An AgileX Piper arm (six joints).
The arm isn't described. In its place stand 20 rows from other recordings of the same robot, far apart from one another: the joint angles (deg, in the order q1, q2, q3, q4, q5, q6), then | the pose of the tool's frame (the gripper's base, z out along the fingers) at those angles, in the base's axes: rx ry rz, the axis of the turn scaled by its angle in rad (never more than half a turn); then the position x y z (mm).
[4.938, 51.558, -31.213, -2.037, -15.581, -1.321] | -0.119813 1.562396 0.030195 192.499 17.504 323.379
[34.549, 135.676, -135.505, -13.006, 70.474, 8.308] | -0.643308 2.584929 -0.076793 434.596 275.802 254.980
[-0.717, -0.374, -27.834, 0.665, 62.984, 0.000] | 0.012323 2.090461 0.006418 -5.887 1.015 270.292
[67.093, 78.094, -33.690, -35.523, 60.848, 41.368] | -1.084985 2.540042 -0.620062 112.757 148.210 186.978
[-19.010, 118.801, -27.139, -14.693, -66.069, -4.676] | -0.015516 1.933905 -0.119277 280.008 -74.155 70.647
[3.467, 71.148, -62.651, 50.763, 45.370, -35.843] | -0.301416 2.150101 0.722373 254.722 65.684 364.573
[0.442, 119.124, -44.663, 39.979, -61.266, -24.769] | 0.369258 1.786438 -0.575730 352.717 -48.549 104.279
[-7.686, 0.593, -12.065, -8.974, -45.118, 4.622] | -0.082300 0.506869 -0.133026 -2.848 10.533 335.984
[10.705, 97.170, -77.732, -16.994, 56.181, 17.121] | -0.016135 2.739266 -0.254832 350.851 43.838 274.480
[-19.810, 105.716, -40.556, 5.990, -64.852, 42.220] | 0.863934 1.223501 0.281005 324.301 -125.956 185.024
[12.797, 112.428, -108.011, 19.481, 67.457, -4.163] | -0.311525 2.705551 0.508773 412.759 122.497 314.948
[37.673, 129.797, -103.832, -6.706, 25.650, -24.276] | -1.311110 1.986812 0.000820 410.470 311.127 180.166
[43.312, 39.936, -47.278, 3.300, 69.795, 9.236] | -0.764932 2.514521 0.410148 67.526 70.416 332.377
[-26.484, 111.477, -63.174, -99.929, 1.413, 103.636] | 0.619445 2.249467 -0.227829 360.031 -181.849 153.546
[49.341, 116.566, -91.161, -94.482, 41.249, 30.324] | -1.248819 1.394560 -0.859615 351.134 317.017 272.016
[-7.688, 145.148, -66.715, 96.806, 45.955, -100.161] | -0.059925 2.512704 1.011431 377.182 14.622 -39.817
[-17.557, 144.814, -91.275, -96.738, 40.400, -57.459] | 2.017497 -1.149914 1.044494 446.274 -202.631 33.444
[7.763, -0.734, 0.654, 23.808, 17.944, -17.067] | -0.122522 1.772927 0.280274 51.433 18.434 184.192
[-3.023, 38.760, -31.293, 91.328, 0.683, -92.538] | 0.016321 1.613760 -0.047489 146.194 -6.635 337.170
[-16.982, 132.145, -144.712, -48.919, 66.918, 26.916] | 0.778276 2.069329 -0.995978 460.884 -206.728 361.419
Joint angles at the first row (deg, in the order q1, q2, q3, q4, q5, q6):
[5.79, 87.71, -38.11, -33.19, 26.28, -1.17]
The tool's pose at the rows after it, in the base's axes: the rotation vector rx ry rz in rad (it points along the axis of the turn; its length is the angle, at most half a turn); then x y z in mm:
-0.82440 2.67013 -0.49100 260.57 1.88 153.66
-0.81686 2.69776 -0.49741 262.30 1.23 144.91
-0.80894 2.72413 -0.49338 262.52 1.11 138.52
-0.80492 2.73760 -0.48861 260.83 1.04 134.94
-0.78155 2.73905 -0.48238 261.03 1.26 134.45
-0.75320 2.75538 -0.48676 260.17 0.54 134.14
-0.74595 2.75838 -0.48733 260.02 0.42 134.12
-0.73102 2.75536 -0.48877 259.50 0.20 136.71
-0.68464 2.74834 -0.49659 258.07 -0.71 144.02
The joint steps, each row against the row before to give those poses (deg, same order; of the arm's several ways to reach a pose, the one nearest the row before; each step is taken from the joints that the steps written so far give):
[0.00, 2.85, 0.00, -4.76, -0.41, 4.71]
[0.00, 2.04, 0.00, -1.72, -0.12, 2.44]
[0.00, 1.37, 0.05, -0.18, 0.06, 0.97]
[0.00, 0.46, 0.44, -0.11, -0.17, 0.57]
[0.00, 0.08, 0.06, -0.17, -0.33, 1.16]
[0.00, 0.05, 0.00, 0.05, 0.72, 1.08]
[0.00, 0.00, 0.00, 0.00, 0.12, 0.30]
[0.00, -0.60, 0.00, 0.16, 0.27, 0.25]
[0.00, -1.61, -0.07, 0.21, 0.97, 1.09]

